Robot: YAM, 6 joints.
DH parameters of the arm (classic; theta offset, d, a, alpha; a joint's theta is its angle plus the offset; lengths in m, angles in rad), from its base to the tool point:
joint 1: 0 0.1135 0.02 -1.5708
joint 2: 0 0 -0.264 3.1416
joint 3: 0.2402 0 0.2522 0
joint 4: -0.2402 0 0.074 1.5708
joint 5: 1.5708 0 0 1.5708
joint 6: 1.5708 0.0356 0 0
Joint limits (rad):
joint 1: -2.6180..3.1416
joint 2: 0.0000..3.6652
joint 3: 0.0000..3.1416
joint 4: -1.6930..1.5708
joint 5: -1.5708..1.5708
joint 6: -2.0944..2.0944
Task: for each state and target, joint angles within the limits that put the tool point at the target. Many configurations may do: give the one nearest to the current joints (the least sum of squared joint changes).
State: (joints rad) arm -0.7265 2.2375 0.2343 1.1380 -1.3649 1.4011
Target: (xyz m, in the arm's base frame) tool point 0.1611 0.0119 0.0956
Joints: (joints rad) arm -0.1478 1.7363 0.0137 1.3621 -1.4931 1.4011
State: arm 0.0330 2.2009 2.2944 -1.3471 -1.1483 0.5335
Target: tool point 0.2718 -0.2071 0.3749
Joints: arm -0.7431 1.8661 2.0289 -1.6074 -1.0795 0.5335
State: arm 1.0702 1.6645 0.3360 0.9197 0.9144 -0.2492
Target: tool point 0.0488 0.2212 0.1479
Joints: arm 1.4783 1.4419 0.2450 0.9728 0.9127 -0.2492
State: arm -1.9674 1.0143 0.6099 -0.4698 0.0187 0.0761
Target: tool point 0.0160 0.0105 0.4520
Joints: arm -2.0730 0.2710 1.1103 -0.4068 -0.2548 0.0761
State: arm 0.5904 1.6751 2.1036 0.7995 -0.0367 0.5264
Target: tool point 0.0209 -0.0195 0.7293
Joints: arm -0.0703 1.4858 2.6592 0.5398 0.5296 0.5264
